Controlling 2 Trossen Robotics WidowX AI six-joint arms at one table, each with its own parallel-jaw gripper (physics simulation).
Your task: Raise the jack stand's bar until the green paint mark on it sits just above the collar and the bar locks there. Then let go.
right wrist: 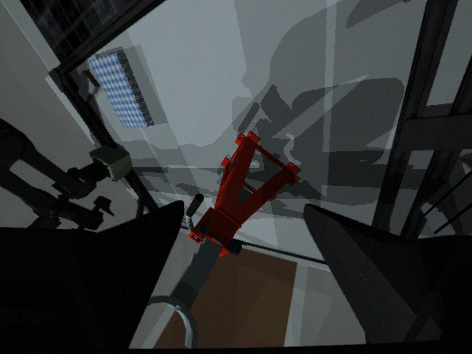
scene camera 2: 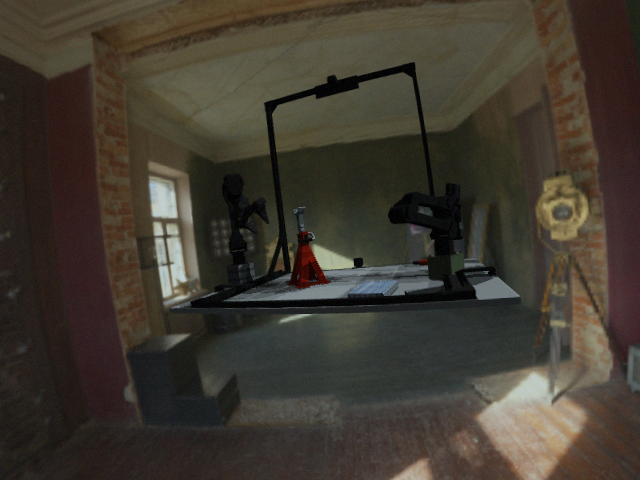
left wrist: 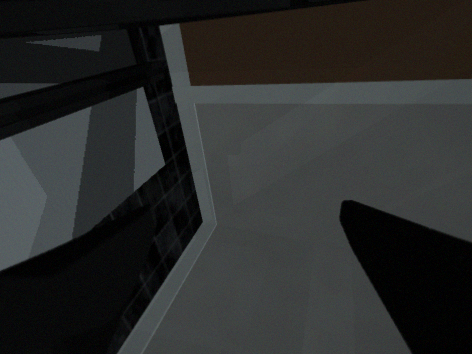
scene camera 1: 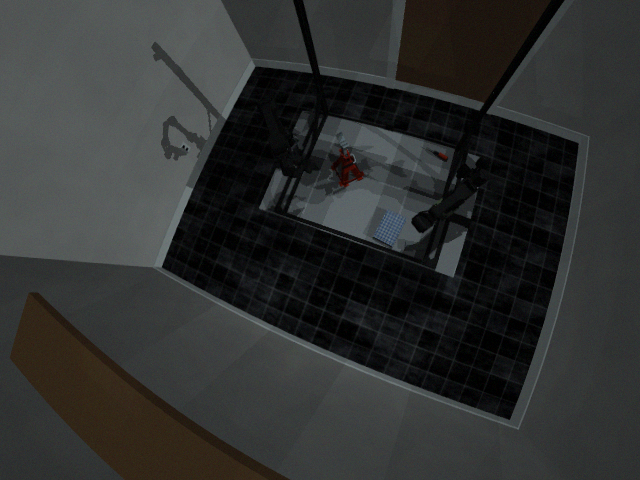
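Seen in the pictures: left gripper, between the fingertips: [right wrist: 107, 224] [scene camera 2: 457, 224] [left wrist: 247, 212]; right gripper, between the fingertips: [right wrist: 245, 208] [scene camera 2: 262, 228]; left arm's base, origin of its link: [right wrist: 102, 168] [scene camera 2: 445, 254]; right arm's base, origin of its link: [scene camera 2: 239, 264].
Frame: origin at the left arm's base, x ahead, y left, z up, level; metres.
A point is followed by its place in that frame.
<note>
The red jack stand [scene camera 1: 348, 170] {x 0.482, y 0.306, z 0.018 m} [scene camera 2: 309, 266] {x 0.571, y 0.241, z -0.018 m} [right wrist: 232, 202] {x 0.519, y 0.315, z 0.065 m} stands upright on the table. Its grey bar [scene camera 2: 300, 223] {x 0.515, y 0.296, z 0.187 m} [right wrist: 196, 272] {x 0.527, y 0.298, z 0.191 m} sticks up out of the collar [scene camera 2: 305, 237] {x 0.494, y 0.293, z 0.123 m} [right wrist: 215, 227] {x 0.516, y 0.306, z 0.121 m}, with the curved saddle [scene camera 2: 299, 210] {x 0.493, y 0.308, z 0.244 m} [right wrist: 189, 320] {x 0.549, y 0.300, z 0.238 m} on top. The handle with a black grip [right wrist: 195, 205] {x 0.471, y 0.329, z 0.119 m} is at the collar's side. No green paint mark can be made out. My right gripper [scene camera 2: 261, 225] {x 0.539, y 0.471, z 0.183 m} [right wrist: 245, 208] {x 0.539, y 0.471, z 0.183 m} is open and empty, off to the left of the bar in scene camera 2, apart from it. My left gripper [left wrist: 247, 212] {x 0.066, y -0.237, z 0.100 m} is open and empty, far from the stand.
A blue checked cloth [scene camera 1: 390, 228] {x 0.089, y 0.308, z -0.062 m} [scene camera 2: 373, 288] {x 0.078, y 0.326, z -0.062 m} [right wrist: 120, 92] {x 0.101, y 0.319, z -0.062 m} lies near the table's front edge. A red-handled screwdriver [scene camera 1: 440, 155] {x 0.261, y -0.209, z -0.063 m} [scene camera 2: 420, 261] {x 0.264, y -0.204, z -0.066 m} lies at the back right. A black frame [scene camera 2: 273, 180] {x 0.940, y 0.170, z 0.469 m} rises over the table [scene camera 1: 351, 206] {x 0.329, y 0.403, z -0.087 m}. A small black block [scene camera 2: 358, 262] {x 0.588, y -0.089, z -0.056 m} is at the back.
</note>
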